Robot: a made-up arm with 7 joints.
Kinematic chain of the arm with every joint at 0, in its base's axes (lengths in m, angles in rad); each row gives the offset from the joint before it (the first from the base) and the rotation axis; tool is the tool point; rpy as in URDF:
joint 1: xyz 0 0 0.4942 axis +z
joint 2: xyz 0 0 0 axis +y
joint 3: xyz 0 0 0.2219 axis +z
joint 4: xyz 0.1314 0 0 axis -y
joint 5: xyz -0.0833 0 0.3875 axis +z
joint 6: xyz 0 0 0 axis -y
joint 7: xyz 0.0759 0 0 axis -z
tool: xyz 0 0 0 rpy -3.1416 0 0
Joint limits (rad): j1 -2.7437..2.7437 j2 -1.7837..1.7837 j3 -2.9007..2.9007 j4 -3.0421..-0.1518 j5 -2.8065..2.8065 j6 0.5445..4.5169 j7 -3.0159..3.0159
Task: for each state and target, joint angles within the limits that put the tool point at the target. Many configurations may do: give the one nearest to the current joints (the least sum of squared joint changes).
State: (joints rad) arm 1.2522 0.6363 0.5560 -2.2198 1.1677 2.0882 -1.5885
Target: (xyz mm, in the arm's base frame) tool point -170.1 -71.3 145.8
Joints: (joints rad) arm 1.5432 1.2110 0.5994 -2.8779 1.2019 2.0098 -1.5885
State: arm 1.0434 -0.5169 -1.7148 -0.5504 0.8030 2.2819 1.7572
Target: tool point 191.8 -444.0 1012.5
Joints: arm 1.2708 -0.4990 -1.6613 -0.7075 0.8623 2.4923 1.7572
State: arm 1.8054 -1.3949 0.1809 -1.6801 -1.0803 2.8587 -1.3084
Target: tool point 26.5 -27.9 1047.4
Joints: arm 1.8262 -1.4084 -0.1609 -2.0868 -1.1530 2.9591 -1.3084
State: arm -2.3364 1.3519 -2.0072 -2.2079 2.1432 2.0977 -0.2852
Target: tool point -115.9 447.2 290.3
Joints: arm -2.7437 1.6106 -1.1037 -2.3678 2.1669 1.9213 -0.2852
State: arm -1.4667 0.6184 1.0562 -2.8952 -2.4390 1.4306 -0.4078
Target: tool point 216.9 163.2 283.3
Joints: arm -1.3733 0.8011 1.2740 -3.0421 -2.4493 1.6723 -0.4078
